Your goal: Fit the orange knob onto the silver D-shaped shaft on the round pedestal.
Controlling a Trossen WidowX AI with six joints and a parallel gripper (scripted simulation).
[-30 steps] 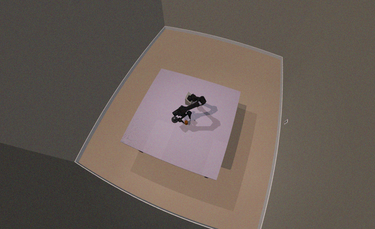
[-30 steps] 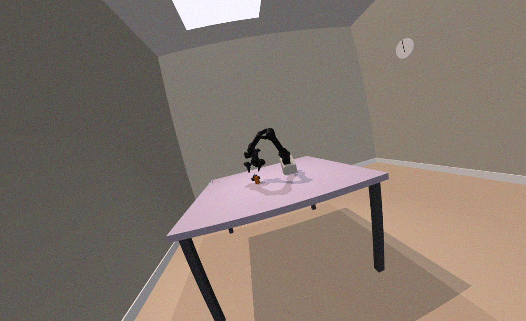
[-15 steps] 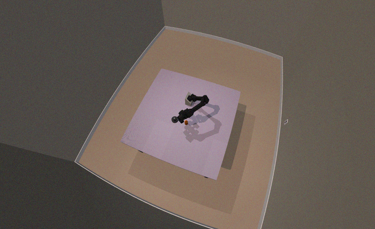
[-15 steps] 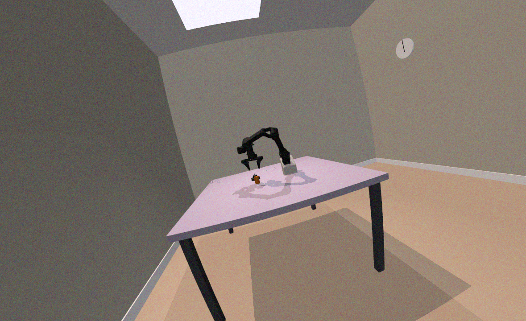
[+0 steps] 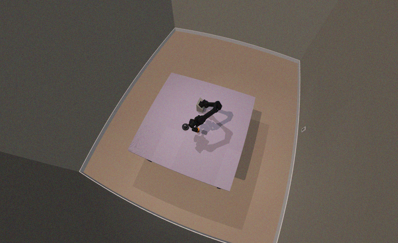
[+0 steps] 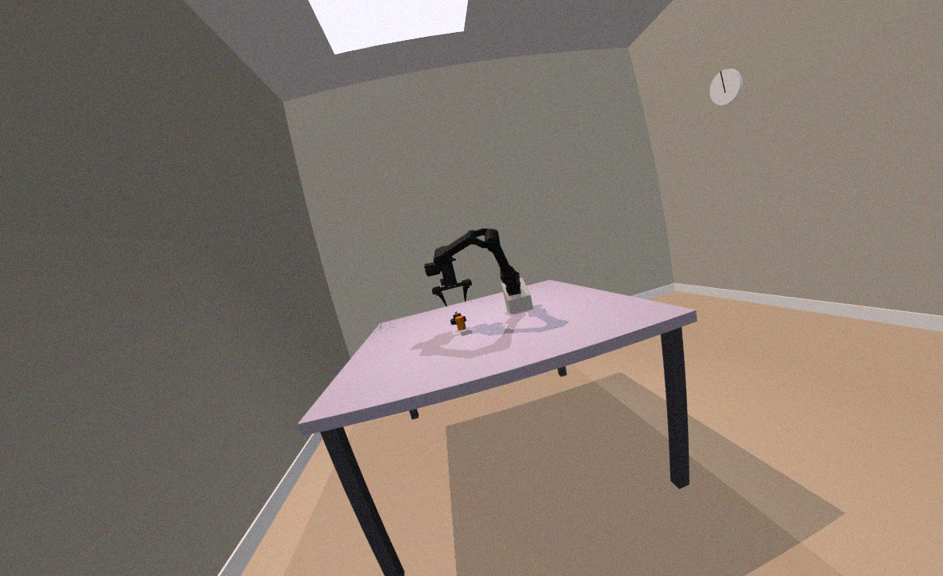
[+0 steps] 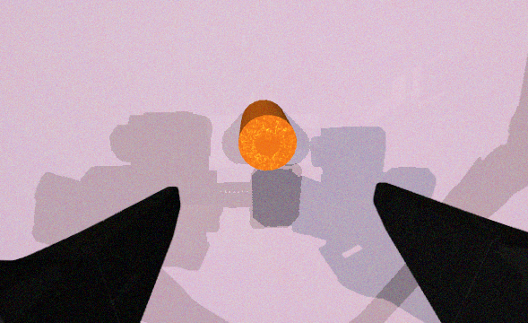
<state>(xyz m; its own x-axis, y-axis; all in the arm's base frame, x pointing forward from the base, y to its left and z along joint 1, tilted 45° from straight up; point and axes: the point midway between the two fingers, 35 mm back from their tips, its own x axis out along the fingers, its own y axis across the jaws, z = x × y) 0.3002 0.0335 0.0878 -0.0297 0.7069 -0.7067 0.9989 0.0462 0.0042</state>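
Now: gripper tip 8 cm above the orange knob. Also, from my gripper tip: dark round pedestal: 16 cm to the right, 9 cm below, 1 cm ahead.
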